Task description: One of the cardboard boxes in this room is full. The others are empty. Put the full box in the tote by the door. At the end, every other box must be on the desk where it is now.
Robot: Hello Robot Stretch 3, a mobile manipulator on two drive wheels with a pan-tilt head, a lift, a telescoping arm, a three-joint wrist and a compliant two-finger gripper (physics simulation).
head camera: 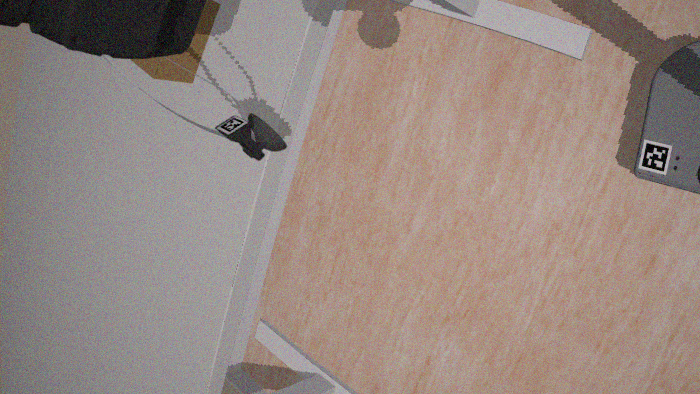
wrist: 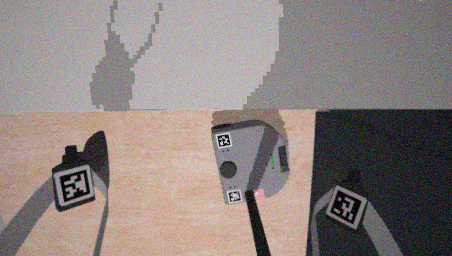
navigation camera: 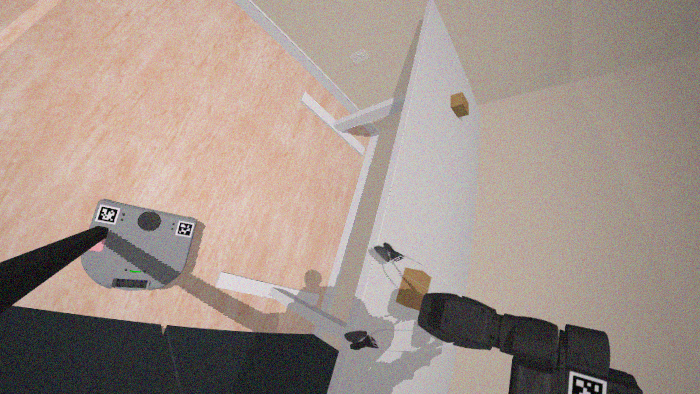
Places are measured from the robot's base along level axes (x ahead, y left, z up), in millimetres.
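Pixels of known places: gripper, between the fingertips: (head camera: pixel 316 46) (navigation camera: pixel 362 290); robot's base, origin of its link: (navigation camera: pixel 149 220).
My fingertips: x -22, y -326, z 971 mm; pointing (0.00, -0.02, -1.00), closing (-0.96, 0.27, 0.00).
Ahead of a thing's pixels: the offset from my fingertips to its top centre. "spot": to the spot under its first point. Level surfaces: height alone.
A brown cardboard box @(dx -5, dy -204, dz +30 mm) (head camera: pixel 175 71) (navigation camera: pixel 414 286) sits on the white desk @(dz -20 mm) (head camera: pixel 125 225) (navigation camera: pixel 430 175) (wrist: pixel 200 55), partly hidden by the dark wrist in the head and navigation views. A second, smaller-looking brown box @(dx +739, dy -491, dz +30 mm) (navigation camera: pixel 459 104) sits farther along the desk by the wall. My gripper (navigation camera: pixel 373 296) (wrist: pixel 214 161) is open and empty, its fingers spread wide above the desk's front edge. The near box lies behind the fingertips, beside the wrist, and does not show in the wrist view. One finger shows in the head view. The tote does not show. What the boxes contain is hidden.
My grey base (navigation camera: pixel 142 250) (wrist: pixel 255 165) stands on the wood floor in front of the desk. Dark panels (navigation camera: pixel 90 350) (wrist: pixel 400 145) lie along one side of it. White desk feet @(spot: dx -227, dy -151, dz -945 mm) (head camera: pixel 540 30) (navigation camera: pixel 250 285) reach out over the floor. A wall rises behind the desk.
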